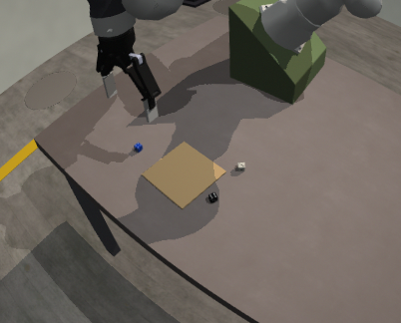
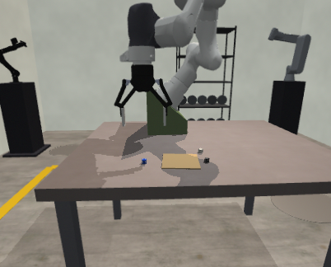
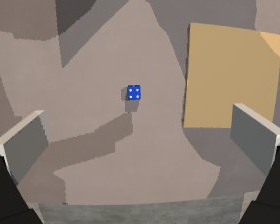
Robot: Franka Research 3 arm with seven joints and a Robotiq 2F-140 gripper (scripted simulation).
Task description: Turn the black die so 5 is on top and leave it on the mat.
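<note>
My hand is 150 mm above the blue die. The rest, counted from my hand: tan mat (150 mm below, 140 mm to the left, 10 mm behind); white die (230 mm to the left, 150 mm below, 100 mm behind); black die (240 mm to the left, 150 mm below, 10 mm ahead).
</note>
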